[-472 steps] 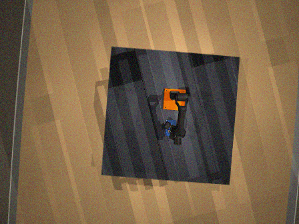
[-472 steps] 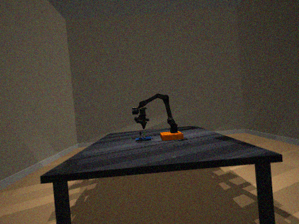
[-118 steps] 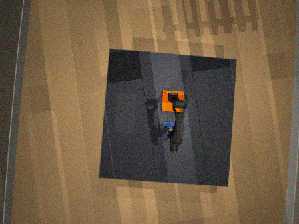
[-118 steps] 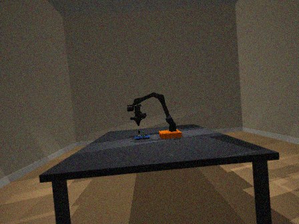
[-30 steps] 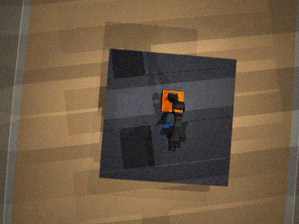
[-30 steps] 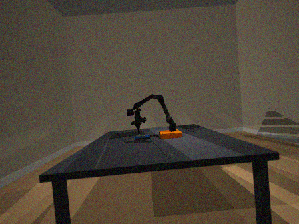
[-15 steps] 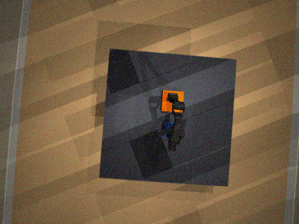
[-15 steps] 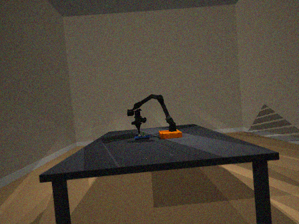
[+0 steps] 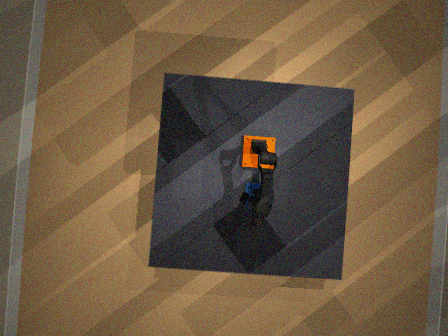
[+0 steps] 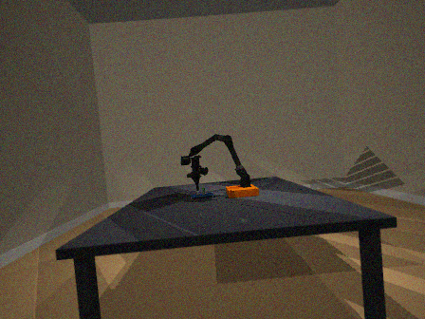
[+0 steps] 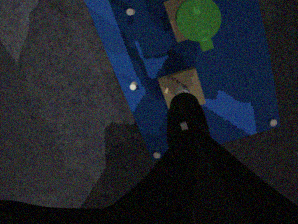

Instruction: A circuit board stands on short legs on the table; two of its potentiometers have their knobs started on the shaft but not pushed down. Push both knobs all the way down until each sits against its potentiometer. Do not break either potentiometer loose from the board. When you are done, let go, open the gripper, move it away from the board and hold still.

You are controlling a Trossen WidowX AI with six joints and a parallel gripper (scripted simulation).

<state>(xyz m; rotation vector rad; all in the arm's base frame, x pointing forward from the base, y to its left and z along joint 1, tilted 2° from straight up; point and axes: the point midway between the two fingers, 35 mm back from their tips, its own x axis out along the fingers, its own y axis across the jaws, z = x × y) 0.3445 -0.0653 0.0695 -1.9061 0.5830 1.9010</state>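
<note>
My gripper tip is 4 cm past the green knob, 2 cm to the right of it and 3 cm above it.
</note>
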